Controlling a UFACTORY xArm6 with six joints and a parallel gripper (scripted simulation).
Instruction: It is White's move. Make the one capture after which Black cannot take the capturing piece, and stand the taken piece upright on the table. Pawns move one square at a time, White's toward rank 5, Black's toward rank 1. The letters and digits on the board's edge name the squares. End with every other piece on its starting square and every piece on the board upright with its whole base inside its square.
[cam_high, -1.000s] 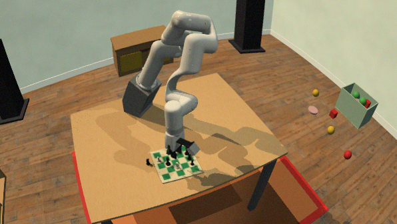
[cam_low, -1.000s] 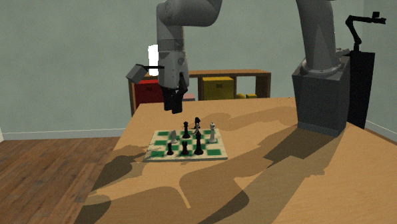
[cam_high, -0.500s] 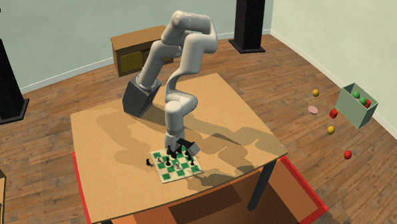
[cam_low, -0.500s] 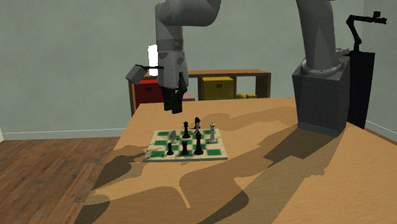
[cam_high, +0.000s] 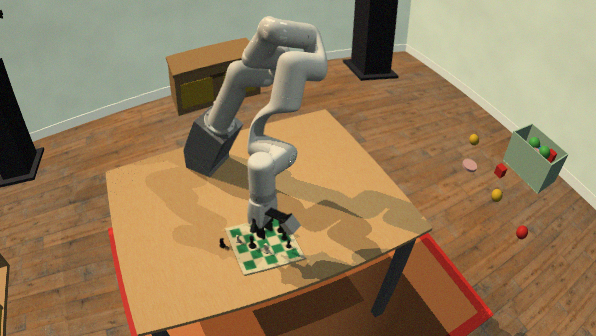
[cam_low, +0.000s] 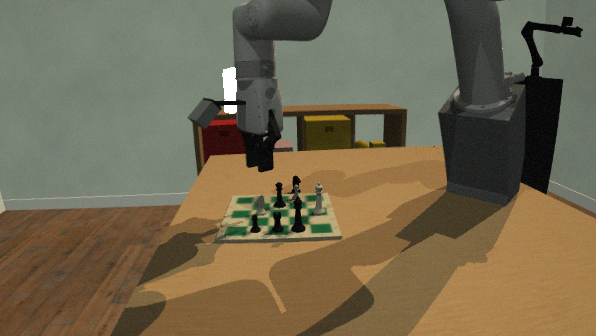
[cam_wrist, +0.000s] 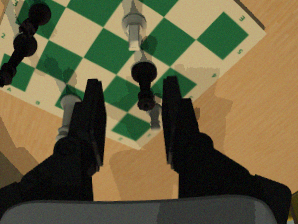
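Now: hand 3 cm past the black piece, 4 cm to the left of it and 9 cm above it. Round my hand: green-and-cream chessboard: 3 cm behind, 12 cm below; then white pawn: 6 cm behind, 8 cm to the right, 10 cm below.
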